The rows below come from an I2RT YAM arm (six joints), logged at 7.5 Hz.
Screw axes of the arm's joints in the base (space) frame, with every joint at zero. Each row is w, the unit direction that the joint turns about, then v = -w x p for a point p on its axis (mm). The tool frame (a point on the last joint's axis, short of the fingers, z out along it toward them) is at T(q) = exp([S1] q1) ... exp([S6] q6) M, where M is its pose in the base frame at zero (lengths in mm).
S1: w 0 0 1 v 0 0 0
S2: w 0 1 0 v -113.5 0 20
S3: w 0 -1 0 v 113.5 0 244
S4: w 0 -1 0 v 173.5 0 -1
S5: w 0 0 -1 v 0 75 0
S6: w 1 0 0 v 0 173.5 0
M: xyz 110.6 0 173.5 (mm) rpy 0 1.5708 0 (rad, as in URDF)
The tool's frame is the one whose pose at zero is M.
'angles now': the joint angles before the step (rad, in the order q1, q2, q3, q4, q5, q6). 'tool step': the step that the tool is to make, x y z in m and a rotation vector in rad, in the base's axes. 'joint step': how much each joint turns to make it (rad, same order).
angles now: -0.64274, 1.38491, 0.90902, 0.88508, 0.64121, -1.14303
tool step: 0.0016, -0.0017, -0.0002, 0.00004, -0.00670, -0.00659
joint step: -0.00064, 0.01113, 0.00675, 0.00871, 0.00707, 0.00167
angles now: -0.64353, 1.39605, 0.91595, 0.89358, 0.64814, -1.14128
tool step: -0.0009, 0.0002, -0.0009, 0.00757, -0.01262, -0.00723
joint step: -0.00013, -0.00210, -0.00425, 0.00031, 0.01196, 0.01215
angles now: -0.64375, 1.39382, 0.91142, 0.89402, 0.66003, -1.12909
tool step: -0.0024, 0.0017, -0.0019, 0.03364, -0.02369, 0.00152
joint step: 0.00114, -0.01681, -0.00869, -0.03939, 0.01552, 0.04851
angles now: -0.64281, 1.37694, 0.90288, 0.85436, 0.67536, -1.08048
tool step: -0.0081, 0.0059, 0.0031, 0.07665, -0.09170, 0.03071
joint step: 0.00058, -0.05817, -0.00456, -0.12317, 0.01107, 0.15403
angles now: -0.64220, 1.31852, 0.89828, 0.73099, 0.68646, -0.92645
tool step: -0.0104, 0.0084, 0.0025, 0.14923, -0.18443, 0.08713
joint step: -0.00128, -0.08052, 0.00752, -0.22496, -0.03093, 0.31261
